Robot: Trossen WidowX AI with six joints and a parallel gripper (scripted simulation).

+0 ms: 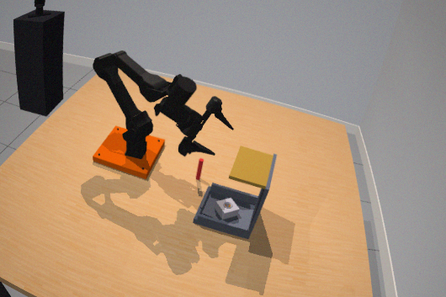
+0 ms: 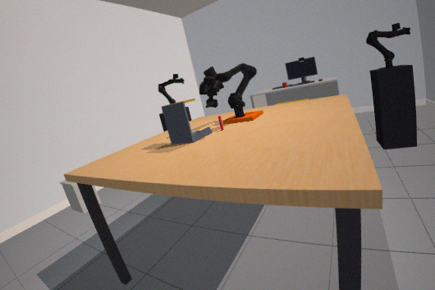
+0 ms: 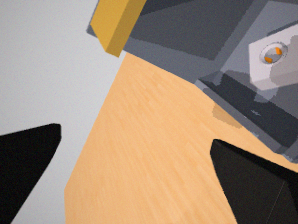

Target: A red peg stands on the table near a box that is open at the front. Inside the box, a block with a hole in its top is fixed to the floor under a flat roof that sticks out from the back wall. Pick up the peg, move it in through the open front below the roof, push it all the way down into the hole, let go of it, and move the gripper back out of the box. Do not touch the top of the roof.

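Now: gripper tip 14 cm above the red peg, 5 cm past it and 3 cm to the right of it. From my gripper tip the other things lie so: yellow roof: 11 cm to the right, 8 cm ahead, 2 cm above; back wall: 14 cm ahead, 12 cm to the right, 8 cm below.
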